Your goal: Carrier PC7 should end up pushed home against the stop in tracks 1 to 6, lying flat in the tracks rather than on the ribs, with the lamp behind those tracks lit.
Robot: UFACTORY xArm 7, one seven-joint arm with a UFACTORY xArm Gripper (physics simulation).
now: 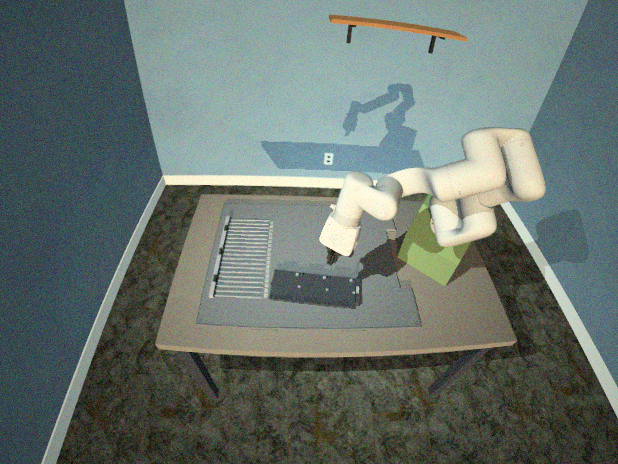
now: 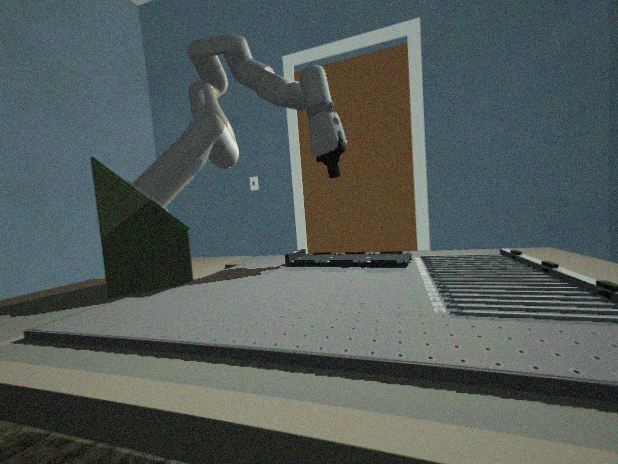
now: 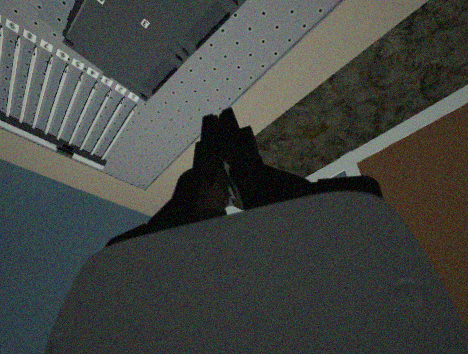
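Where they show: gripper, between the fingertips: (image 1: 330, 262) (image 2: 335, 177) (image 3: 226, 133); arm's base, origin of its link: (image 2: 145, 199).
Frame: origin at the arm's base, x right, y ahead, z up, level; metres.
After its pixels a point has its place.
A dark, flat carrier (image 1: 312, 283) @[x -0.295, y 0.439, z -0.198 m] (image 2: 357, 259) @[x -0.296, y 0.465, z -0.198 m] (image 3: 135, 55) @[x -0.349, y 0.523, z -0.198 m] lies on the grey board, outside the track rack (image 1: 270, 250) @[x -0.187, y 0.651, z -0.210 m] (image 2: 430, 285) @[x -0.145, y 0.673, z -0.208 m] (image 3: 78, 64) @[x -0.314, y 0.613, z -0.209 m]. Its near end is at the numbered entry strip, beside about tracks 1 to 6. The name PC7 is not readable. The stop rail (image 1: 218, 260) @[x -0.324, y 0.817, z -0.193 m] (image 3: 90, 160) @[x -0.452, y 0.769, z -0.194 m] is at the rack's far end. Its dark lamp-like blocks (image 1: 221, 251) @[x -0.280, y 0.826, z -0.190 m] (image 2: 550, 264) @[x -0.268, y 0.832, z -0.188 m] (image 3: 65, 149) @[x -0.404, y 0.788, z -0.198 m] show no glow. My gripper (image 1: 331, 262) @[x -0.363, y 0.376, z 0.030 m] (image 2: 334, 176) @[x -0.363, y 0.376, z 0.030 m] (image 3: 226, 133) @[x -0.363, y 0.376, z 0.030 m] is shut and empty, raised well above the board and apart from the carrier.
The perforated grey board (image 1: 310, 317) @[x -0.431, y 0.404, z -0.209 m] (image 2: 280, 325) @[x 0.094, y 0.551, z -0.209 m] (image 3: 165, 130) @[x -0.480, y 0.589, z -0.209 m] lies on the table (image 1: 300, 342) @[x -0.528, y 0.408, z -0.222 m]. A green wedge-shaped block (image 1: 432, 257) @[x -0.083, y 0.016, z -0.117 m] (image 2: 145, 250) @[x 0.057, y 0.107, z -0.127 m] stands at the arm's base. A thin upright-looking strip (image 1: 391, 233) @[x 0.120, y 0.188, z -0.216 m] is near the board's right side. A wooden shelf (image 1: 395, 26) is on the wall.
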